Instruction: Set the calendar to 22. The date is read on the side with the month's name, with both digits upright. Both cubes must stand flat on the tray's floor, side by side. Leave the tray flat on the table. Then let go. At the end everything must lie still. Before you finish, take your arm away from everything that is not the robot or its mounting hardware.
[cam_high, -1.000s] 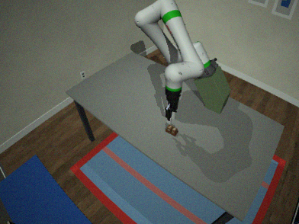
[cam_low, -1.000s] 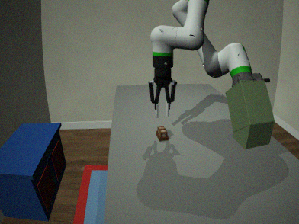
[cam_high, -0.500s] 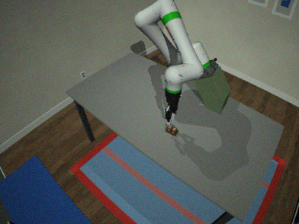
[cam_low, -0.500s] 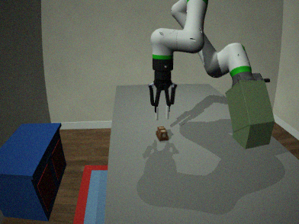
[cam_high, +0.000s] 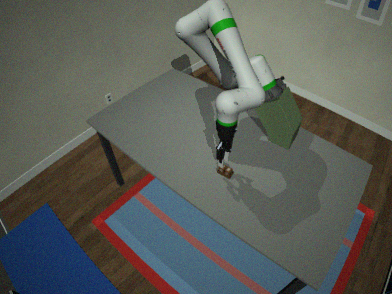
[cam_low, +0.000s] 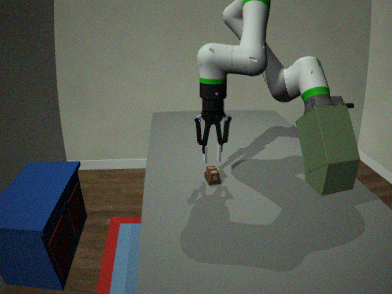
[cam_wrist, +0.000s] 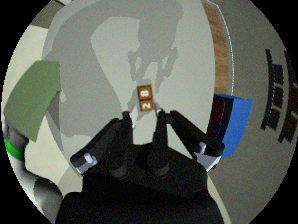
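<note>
My hand is 90 mm above the tray and 20 mm to the right of it.
</note>
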